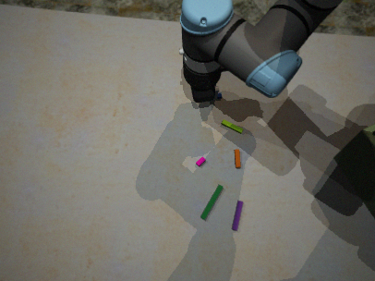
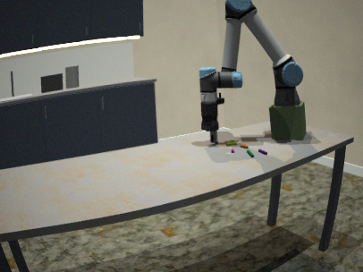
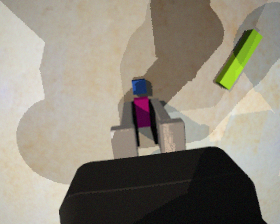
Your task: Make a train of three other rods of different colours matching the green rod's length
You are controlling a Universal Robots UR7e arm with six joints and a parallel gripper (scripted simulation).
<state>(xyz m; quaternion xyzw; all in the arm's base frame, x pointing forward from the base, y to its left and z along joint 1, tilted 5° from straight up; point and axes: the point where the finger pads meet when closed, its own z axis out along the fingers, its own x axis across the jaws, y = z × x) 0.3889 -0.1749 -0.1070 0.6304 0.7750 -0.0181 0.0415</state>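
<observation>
Right now the blue rod is 20 mm below my hand and 20 mm behind it. Round my hand: orange rod: 150 mm to the left, 60 mm behind, 20 mm below; green rod: 240 mm to the left, 20 mm below; lime rod: 70 mm to the left, 50 mm behind, 20 mm below.
</observation>
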